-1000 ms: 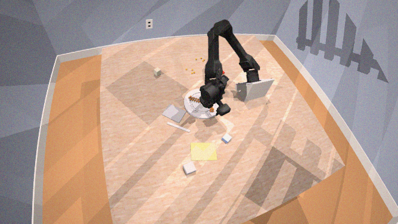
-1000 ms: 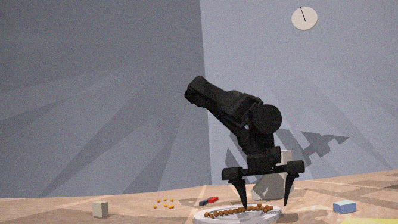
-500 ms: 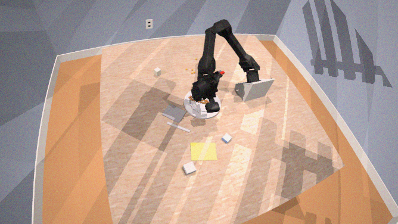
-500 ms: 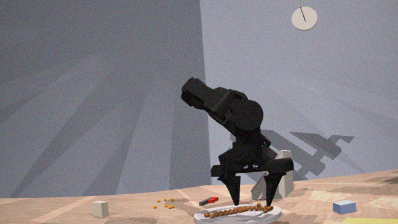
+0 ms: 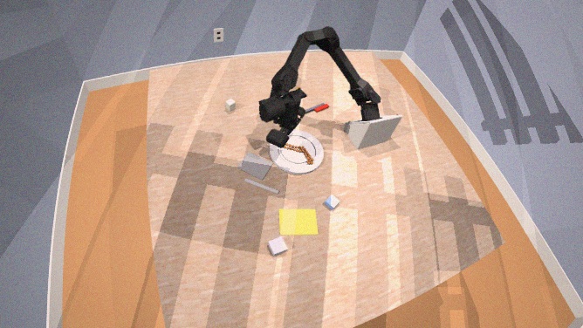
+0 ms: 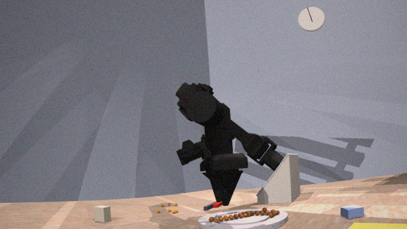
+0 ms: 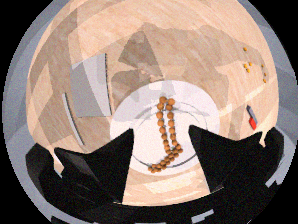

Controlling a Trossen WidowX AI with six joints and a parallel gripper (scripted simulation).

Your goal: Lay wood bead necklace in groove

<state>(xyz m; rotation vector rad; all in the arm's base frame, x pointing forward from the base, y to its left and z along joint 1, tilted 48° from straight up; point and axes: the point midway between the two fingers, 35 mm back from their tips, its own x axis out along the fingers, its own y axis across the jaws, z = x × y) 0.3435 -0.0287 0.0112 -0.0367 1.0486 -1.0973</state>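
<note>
Right now the grey sheet is 12 cm ahead of my gripper tip, 4 cm to the left of it and 5 cm below it. The rest, counted from my gripper tip: blue block 9 cm behind, 26 cm to the left, 4 cm below; then stick 12 cm ahead, 13 cm to the left, 5 cm below; then red-tipped tool 23 cm behind, 17 cm to the right, 5 cm below.
</note>
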